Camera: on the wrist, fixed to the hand. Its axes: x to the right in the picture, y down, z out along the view.
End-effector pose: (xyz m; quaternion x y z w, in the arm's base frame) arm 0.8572 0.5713 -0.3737 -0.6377 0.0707 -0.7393 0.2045
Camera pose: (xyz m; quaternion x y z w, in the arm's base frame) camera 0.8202 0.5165 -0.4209 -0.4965 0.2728 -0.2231 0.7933
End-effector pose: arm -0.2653 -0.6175 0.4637 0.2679 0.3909 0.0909 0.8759
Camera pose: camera -0.3132 -0.5534 0.4778 0.6551 -0.1002 0.5099 0.5485
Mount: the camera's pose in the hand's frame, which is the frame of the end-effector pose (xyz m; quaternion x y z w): -0.0178 0.0591 -0.0529 0.2184 -0.2251 0.6797 0.6631
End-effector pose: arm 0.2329 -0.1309 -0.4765 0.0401 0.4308 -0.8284 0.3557
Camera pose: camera 0.2703 -0.1040 -0.5435 0.2106 -0.0026 -0.4107 0.8871
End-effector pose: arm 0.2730 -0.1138 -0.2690 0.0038 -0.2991 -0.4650 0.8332
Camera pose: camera 0.3383 -0.0808 -0.3044 -0.1235 -0.4900 0.3225 0.8004
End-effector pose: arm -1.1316 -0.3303 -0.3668 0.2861 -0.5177 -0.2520 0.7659
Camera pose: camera -1.0827 -0.2669 -0.3529 -0.0516 -0.7652 0.4021 0.5001
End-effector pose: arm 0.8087 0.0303 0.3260 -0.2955 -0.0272 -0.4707 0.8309
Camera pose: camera 0.8337 0.0392 0.2492 -0.1389 -0.1070 0.3251 0.9293
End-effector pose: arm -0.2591 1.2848 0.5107 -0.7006 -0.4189 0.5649 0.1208
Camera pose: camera -0.1854 1.2514 0.5026 0.5957 -0.2946 -0.7059 0.2451
